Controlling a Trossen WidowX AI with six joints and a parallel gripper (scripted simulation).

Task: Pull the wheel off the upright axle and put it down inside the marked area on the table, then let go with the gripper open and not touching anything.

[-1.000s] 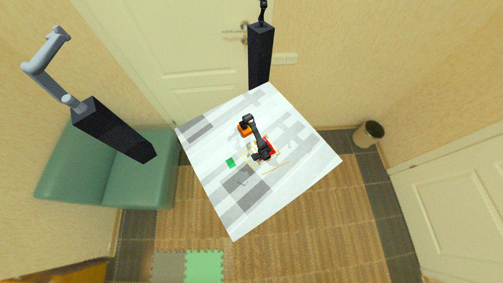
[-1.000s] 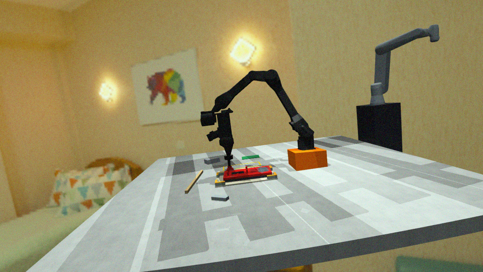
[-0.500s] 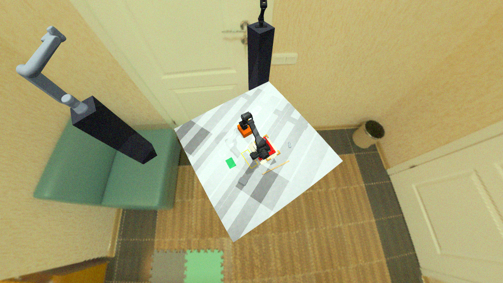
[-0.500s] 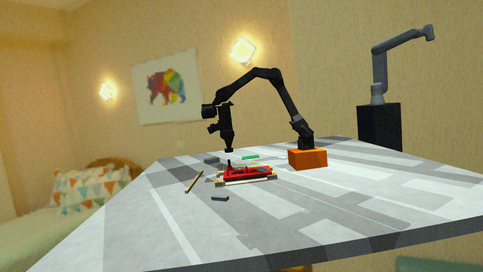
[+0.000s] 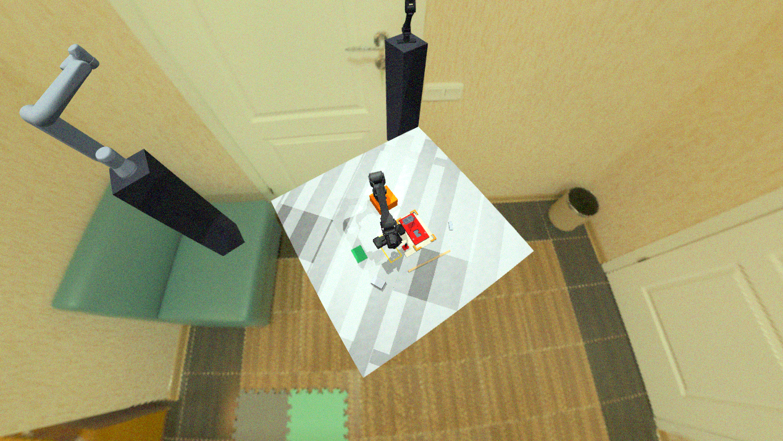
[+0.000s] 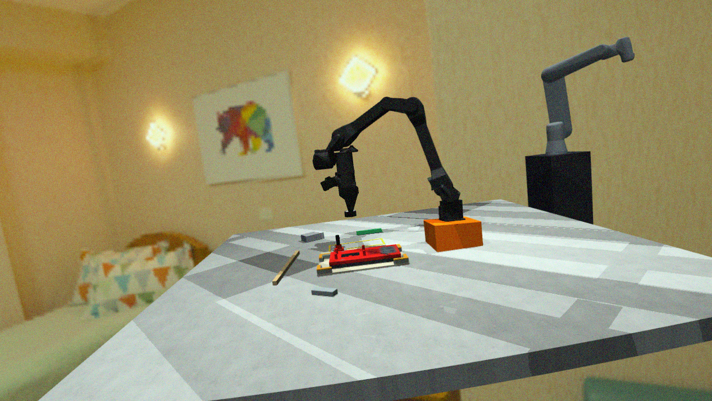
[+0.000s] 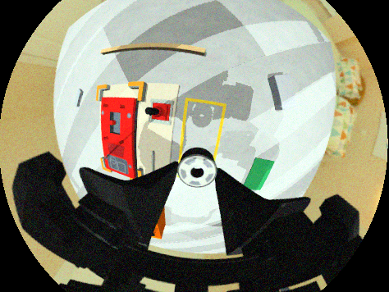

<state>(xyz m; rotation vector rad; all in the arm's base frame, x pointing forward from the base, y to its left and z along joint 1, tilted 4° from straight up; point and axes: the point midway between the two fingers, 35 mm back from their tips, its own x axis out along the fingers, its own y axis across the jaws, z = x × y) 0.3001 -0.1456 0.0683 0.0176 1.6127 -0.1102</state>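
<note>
Now: the grey wheel right at my gripper tip. Round my gripper tip: wooden stick 22 cm ahead, 15 cm to the left, 11 cm below; then green flat block 8 cm behind, 18 cm to the right, 11 cm below; then black upright axle 6 cm ahead, 8 cm to the left, 8 cm below.
</note>
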